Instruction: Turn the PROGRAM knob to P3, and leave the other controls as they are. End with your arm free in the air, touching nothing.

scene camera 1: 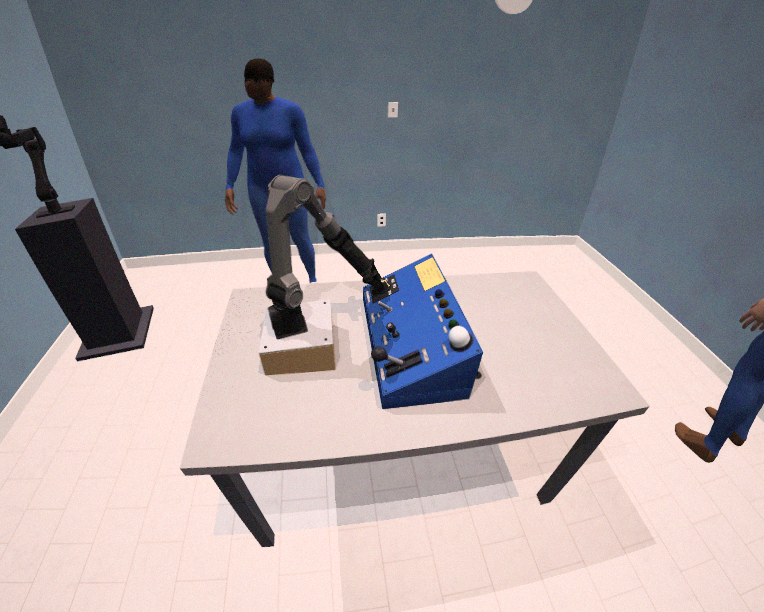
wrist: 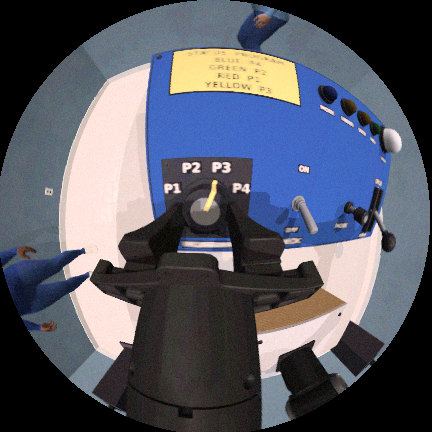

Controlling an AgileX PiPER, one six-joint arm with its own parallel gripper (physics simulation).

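Observation:
The PROGRAM knob (wrist: 202, 217), dark with a grey cap and a yellow pointer, sits on a black plate (wrist: 171, 171) marked P1 to P4, at the upper left of the blue console (scene camera 1: 415, 321) (wrist: 225, 130). In the wrist view the pointer (wrist: 212, 192) leans up and right, aimed at about the P3 label (wrist: 221, 168). My gripper (scene camera 1: 380, 288) (wrist: 205, 210) is shut on the knob, one finger at each side. The lower sides of the knob are partly hidden by the fingers. A toggle lever (scene camera 1: 384, 306) (wrist: 306, 215) stands right of the plate, apart from my fingers.
A small joystick (scene camera 1: 391, 328) (wrist: 356, 212), a ball-topped lever (scene camera 1: 380, 353) (wrist: 388, 240), a white dome (scene camera 1: 458, 337) (wrist: 391, 140) and several dark lamps share the console with a yellow note (scene camera 1: 429, 272) (wrist: 235, 77). A person (scene camera 1: 271, 140) stands behind the table (scene camera 1: 542, 357).

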